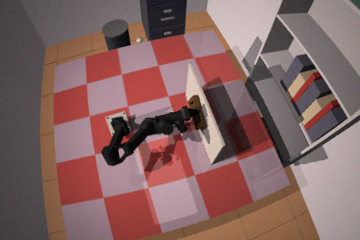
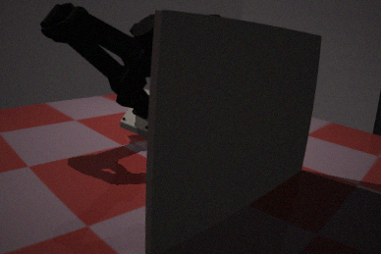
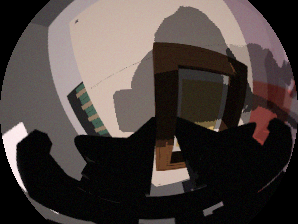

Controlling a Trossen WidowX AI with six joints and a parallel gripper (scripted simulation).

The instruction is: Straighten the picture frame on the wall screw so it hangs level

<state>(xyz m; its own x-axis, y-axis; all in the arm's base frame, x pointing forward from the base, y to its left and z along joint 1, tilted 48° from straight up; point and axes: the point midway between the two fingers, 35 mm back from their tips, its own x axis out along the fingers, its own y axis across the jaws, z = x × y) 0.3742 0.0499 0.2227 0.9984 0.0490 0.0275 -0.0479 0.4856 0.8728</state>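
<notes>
Right now my gripper tip is 2 cm to the right of the brown picture frame and 5 cm above it. The rest, counted from my gripper tip: cream wall panel 2 cm ahead, 1 cm to the left, 7 cm below.
</notes>
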